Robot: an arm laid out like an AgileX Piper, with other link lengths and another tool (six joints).
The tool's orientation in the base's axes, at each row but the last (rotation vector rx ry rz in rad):
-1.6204 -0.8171 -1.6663
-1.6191 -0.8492 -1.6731
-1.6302 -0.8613 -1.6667
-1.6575 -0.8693 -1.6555
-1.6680 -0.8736 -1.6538
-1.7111 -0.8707 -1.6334
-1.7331 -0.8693 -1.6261
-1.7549 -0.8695 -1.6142
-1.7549 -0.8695 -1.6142
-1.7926 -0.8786 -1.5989
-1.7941 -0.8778 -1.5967
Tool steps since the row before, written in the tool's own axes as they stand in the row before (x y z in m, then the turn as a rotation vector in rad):
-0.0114 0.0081 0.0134 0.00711 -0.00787 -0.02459
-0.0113 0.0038 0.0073 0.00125 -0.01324 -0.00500
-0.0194 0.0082 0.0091 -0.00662 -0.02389 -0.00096
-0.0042 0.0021 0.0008 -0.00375 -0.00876 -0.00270
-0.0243 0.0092 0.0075 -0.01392 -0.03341 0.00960
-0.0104 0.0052 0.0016 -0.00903 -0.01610 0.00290
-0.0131 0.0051 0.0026 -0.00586 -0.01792 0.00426
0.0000 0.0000 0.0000 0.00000 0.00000 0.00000
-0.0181 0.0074 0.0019 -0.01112 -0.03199 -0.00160
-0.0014 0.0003 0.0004 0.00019 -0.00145 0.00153
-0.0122 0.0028 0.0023 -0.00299 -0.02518 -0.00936
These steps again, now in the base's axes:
0.0145 0.0066 -0.0110 -0.02080 -0.01562 0.00635
0.0076 0.0039 -0.0111 -0.01372 0.00355 0.00096
0.0124 0.0027 -0.0191 -0.01992 0.01301 -0.00702
0.0022 -0.0006 -0.0042 -0.00866 0.00284 -0.00387
0.0120 0.0000 -0.0242 -0.02138 0.02696 -0.01477
0.0049 -0.0023 -0.0104 -0.01139 0.01150 -0.00934
0.0052 -0.0018 -0.0132 -0.01191 0.01387 -0.00629
0.0000 0.0000 0.0000 0.00000 0.00000 0.00000
0.0061 -0.0043 -0.0182 -0.02688 0.01744 -0.01110
0.0004 0.0000 -0.0014 -0.00019 0.00211 0.00000
0.0028 -0.0011 -0.0124 -0.02575 0.00796 -0.00201

